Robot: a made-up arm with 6 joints.
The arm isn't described. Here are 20 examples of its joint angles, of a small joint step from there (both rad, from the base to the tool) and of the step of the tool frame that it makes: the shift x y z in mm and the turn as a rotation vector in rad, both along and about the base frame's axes.
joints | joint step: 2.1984 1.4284 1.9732 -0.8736 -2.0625 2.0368 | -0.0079 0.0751 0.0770 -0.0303 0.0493 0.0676
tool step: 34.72 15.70 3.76 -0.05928 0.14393 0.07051
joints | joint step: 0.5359 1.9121 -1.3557 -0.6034 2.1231 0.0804 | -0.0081 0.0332 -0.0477 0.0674 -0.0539 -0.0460
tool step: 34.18 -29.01 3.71 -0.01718 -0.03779 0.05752
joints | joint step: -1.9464 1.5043 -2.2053 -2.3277 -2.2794 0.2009 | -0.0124 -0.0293 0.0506 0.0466 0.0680 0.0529
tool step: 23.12 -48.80 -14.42 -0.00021 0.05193 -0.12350
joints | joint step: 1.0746 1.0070 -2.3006 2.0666 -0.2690 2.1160 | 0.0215 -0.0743 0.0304 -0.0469 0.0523 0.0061
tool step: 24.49 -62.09 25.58 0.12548 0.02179 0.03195
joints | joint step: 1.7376 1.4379 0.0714 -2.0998 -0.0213 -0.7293 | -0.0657 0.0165 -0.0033 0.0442 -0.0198 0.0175
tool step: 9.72 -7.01 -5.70 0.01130 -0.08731 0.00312
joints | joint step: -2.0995 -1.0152 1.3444 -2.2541 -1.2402 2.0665 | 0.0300 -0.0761 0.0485 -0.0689 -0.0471 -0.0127
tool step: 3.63 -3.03 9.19 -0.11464 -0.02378 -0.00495
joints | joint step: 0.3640 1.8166 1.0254 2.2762 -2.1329 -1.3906 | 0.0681 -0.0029 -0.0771 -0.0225 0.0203 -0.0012
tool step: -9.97 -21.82 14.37 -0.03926 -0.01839 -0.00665
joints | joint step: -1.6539 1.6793 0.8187 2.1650 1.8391 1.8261 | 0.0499 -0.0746 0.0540 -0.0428 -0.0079 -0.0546
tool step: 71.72 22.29 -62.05 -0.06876 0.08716 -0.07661
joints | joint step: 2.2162 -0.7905 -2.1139 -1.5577 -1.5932 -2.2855 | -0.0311 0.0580 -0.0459 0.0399 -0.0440 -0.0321
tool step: -7.87 61.22 -3.51 -0.12969 0.02008 -0.00065
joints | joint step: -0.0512 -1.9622 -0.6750 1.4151 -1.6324 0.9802 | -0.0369 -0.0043 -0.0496 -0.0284 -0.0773 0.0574
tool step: -7.09 -0.89 6.09 0.03375 -0.06327 -0.03860
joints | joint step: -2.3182 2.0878 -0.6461 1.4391 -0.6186 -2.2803 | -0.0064 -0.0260 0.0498 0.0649 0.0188 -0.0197
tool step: -49.84 25.76 58.06 -0.05742 0.03894 -0.08116
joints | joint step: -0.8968 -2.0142 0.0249 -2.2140 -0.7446 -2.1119 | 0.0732 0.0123 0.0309 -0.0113 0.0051 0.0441
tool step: -13.30 -16.29 -52.14 0.03320 0.04722 -0.04904
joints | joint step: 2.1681 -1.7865 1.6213 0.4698 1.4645 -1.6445 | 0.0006 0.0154 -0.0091 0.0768 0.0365 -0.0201
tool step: -41.90 20.39 31.12 0.06402 -0.00684 0.05390
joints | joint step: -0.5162 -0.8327 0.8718 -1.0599 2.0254 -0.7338 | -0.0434 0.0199 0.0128 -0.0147 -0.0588 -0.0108
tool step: -35.82 -9.39 -21.01 0.04529 -0.01245 -0.04354
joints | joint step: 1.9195 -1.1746 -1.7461 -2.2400 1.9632 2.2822 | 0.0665 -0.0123 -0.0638 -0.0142 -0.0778 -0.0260
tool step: -16.48 -1.35 73.05 -0.02102 0.20669 -0.02012
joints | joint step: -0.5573 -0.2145 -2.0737 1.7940 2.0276 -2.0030 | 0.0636 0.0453 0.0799 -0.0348 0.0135 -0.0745
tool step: -0.43 5.02 -25.43 -0.02420 0.14067 -0.09587
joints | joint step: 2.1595 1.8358 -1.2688 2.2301 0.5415 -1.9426 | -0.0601 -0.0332 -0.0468 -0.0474 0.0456 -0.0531
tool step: 80.39 -3.89 86.62 0.04224 -0.15824 -0.00138
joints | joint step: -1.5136 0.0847 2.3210 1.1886 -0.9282 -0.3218 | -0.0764 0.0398 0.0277 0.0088 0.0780 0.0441
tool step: -32.27 -17.91 10.07 -0.01644 -0.05169 0.03525
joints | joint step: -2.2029 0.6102 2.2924 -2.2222 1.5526 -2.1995 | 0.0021 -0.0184 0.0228 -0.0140 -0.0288 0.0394
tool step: 24.42 -20.10 -28.84 -0.04774 0.03328 -0.04462
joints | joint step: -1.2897 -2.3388 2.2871 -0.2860 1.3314 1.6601 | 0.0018 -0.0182 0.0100 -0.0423 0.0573 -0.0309
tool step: -21.71 -11.69 -1.53 -0.06267 -0.04042 0.05681
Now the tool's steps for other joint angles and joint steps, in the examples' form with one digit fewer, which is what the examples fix.
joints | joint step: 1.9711 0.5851 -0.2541 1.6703 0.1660 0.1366 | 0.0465 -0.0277 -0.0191 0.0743 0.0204 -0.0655
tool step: -9.0 17.7 -10.8 0.1411 -0.0131 -0.0749
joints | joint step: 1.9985 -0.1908 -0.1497 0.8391 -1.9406 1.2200 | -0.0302 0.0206 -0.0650 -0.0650 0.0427 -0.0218
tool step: 10.4 -29.2 -39.8 -0.1301 -0.0118 -0.0615
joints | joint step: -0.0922 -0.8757 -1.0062 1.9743 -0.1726 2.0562 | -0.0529 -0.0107 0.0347 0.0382 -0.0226 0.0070
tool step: -24.5 -12.2 -58.3 -0.0125 -0.1155 0.0178
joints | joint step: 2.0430 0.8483 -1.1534 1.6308 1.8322 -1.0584 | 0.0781 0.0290 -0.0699 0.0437 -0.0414 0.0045
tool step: 4.3 -11.1 6.1 -0.0036 0.0299 0.0168
